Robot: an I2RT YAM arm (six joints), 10 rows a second.
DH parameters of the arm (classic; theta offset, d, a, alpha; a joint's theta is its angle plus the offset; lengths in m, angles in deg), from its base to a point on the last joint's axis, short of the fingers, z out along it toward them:
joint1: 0 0.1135 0.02 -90
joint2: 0 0 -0.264 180
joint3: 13.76 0 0.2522 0
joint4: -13.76 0 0.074 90
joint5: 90 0 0 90
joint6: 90 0.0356 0 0
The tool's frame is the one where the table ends.
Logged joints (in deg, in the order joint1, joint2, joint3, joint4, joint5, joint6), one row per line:
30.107, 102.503, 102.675, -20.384, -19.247, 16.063
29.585, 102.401, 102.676, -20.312, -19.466, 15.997
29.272, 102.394, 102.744, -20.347, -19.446, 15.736
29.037, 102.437, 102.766, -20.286, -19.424, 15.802
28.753, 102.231, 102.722, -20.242, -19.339, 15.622
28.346, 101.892, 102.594, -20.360, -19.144, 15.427
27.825, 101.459, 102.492, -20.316, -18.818, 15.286
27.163, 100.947, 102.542, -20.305, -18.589, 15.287
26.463, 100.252, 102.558, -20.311, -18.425, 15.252
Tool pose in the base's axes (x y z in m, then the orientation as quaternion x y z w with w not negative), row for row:
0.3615, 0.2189, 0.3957, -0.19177, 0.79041, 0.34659, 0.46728
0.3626, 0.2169, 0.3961, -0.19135, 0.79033, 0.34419, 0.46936
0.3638, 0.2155, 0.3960, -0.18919, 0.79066, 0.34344, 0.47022
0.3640, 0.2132, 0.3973, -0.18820, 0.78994, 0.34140, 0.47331
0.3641, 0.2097, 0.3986, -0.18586, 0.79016, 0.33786, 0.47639
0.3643, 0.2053, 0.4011, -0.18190, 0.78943, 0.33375, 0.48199
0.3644, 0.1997, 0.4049, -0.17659, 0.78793, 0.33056, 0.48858
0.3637, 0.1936, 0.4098, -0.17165, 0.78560, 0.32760, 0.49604
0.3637, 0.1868, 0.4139, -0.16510, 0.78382, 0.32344, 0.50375
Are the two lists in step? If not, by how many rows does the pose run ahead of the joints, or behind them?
The pose runs 1 row ahead of the joints: the pose in row i belongs to the joints in row i + 1.
